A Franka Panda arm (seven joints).
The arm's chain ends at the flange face. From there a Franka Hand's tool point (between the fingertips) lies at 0.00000 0.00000 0.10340 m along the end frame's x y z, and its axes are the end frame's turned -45 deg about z.
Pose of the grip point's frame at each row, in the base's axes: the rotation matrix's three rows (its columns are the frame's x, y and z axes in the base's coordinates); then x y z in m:
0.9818, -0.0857, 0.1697; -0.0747, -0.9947, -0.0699; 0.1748, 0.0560, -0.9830; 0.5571, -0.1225, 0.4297
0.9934, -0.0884, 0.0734; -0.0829, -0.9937, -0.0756; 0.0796, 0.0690, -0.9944; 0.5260, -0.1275, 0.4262
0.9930, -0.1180, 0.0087; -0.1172, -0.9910, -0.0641; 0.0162, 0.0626, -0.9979; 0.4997, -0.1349, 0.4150
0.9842, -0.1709, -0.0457; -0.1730, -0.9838, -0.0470; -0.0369, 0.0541, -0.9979; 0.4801, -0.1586, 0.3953
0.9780, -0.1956, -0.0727; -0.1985, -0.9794, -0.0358; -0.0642, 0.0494, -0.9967; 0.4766, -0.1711, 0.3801
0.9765, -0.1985, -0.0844; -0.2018, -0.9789, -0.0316; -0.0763, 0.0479, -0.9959; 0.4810, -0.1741, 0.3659
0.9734, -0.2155, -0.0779; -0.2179, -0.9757, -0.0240; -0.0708, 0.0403, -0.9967; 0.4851, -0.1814, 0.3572
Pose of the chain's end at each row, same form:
0.6336, -0.7548, 0.1697; -0.7562, -0.6505, -0.0699; 0.1632, -0.0840, -0.9830; 0.5396, -0.1153, 0.5313
0.6399, -0.7649, 0.0734; -0.7613, -0.6440, -0.0756; 0.1051, -0.0075, -0.9944; 0.5184, -0.1197, 0.5290
0.6187, -0.7856, 0.0087; -0.7836, -0.6179, -0.0641; 0.0557, 0.0328, -0.9979; 0.4988, -0.1283, 0.5182
0.5751, -0.8168, -0.0457; -0.8180, -0.5733, -0.0470; 0.0122, 0.0643, -0.9979; 0.4848, -0.1537, 0.4985
0.5532, -0.8299, -0.0727; -0.8329, -0.5522, -0.0358; -0.0105, 0.0803, -0.9967; 0.4841, -0.1674, 0.4832
0.5501, -0.8309, -0.0844; -0.8349, -0.5495, -0.0316; -0.0201, 0.0878, -0.9959; 0.4897, -0.1708, 0.4689
0.5359, -0.8407, -0.0779; -0.8440, -0.5358, -0.0240; -0.0216, 0.0786, -0.9967; 0.4932, -0.1789, 0.4603

